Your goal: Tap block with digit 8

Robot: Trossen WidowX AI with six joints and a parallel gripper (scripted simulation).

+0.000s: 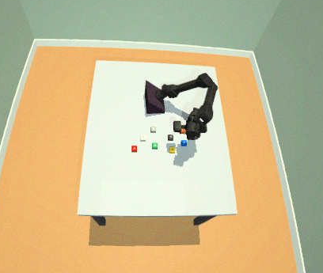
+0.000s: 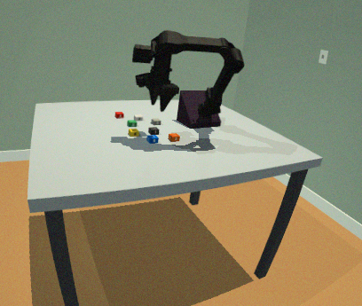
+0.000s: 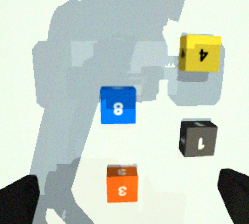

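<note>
Now: gripper tip 12 cm above the blue block and 1 cm short of it. The rest, counted from my gripper tip: orange block (12 cm below, 8 cm behind, 1 cm to the right); yellow block (12 cm below, 7 cm to the right, 6 cm ahead); black block (12 cm below, 8 cm to the right, 2 cm behind).
</note>
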